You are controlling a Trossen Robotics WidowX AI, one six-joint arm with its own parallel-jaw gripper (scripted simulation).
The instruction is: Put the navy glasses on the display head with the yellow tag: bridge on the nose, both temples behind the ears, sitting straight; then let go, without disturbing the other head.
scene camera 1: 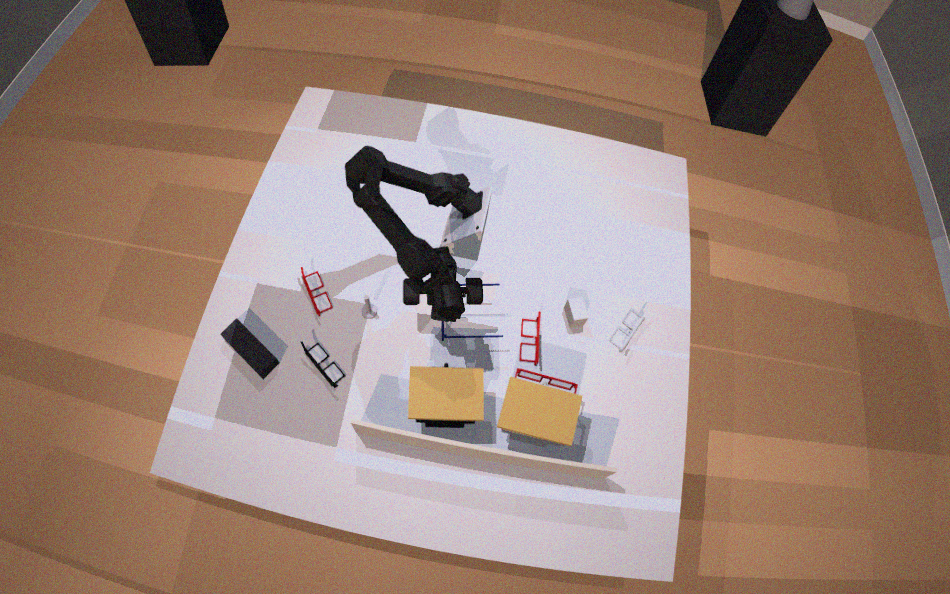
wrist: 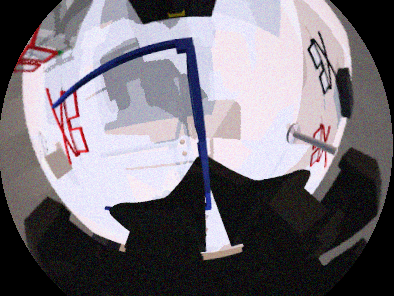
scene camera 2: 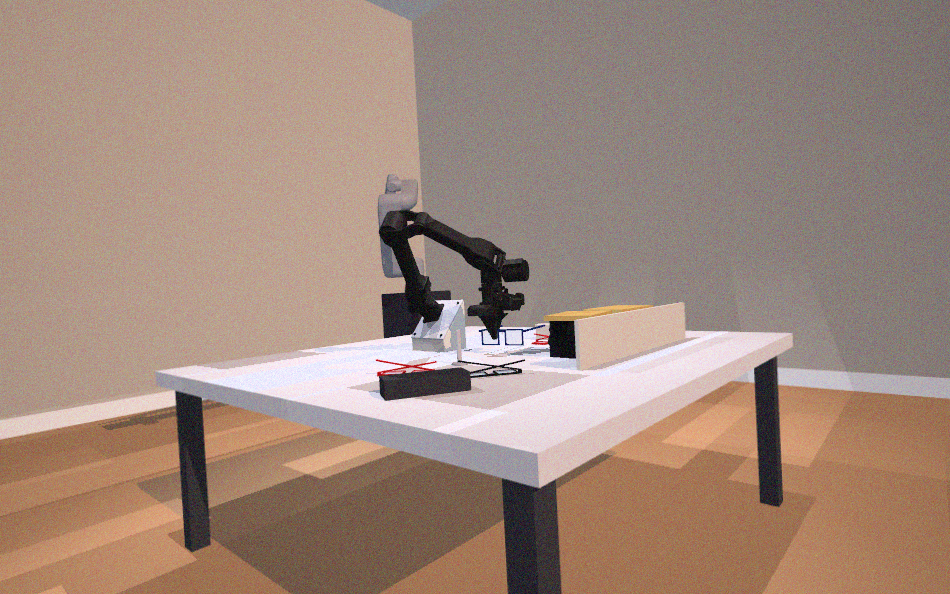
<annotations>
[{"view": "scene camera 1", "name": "my gripper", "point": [442, 306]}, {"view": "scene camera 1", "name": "black box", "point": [262, 361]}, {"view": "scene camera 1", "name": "beige board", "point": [372, 430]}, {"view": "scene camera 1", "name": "tan head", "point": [541, 415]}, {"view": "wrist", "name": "my gripper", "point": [201, 160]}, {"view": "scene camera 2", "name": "my gripper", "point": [494, 339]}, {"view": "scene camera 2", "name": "beige board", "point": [601, 339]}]
</annotations>
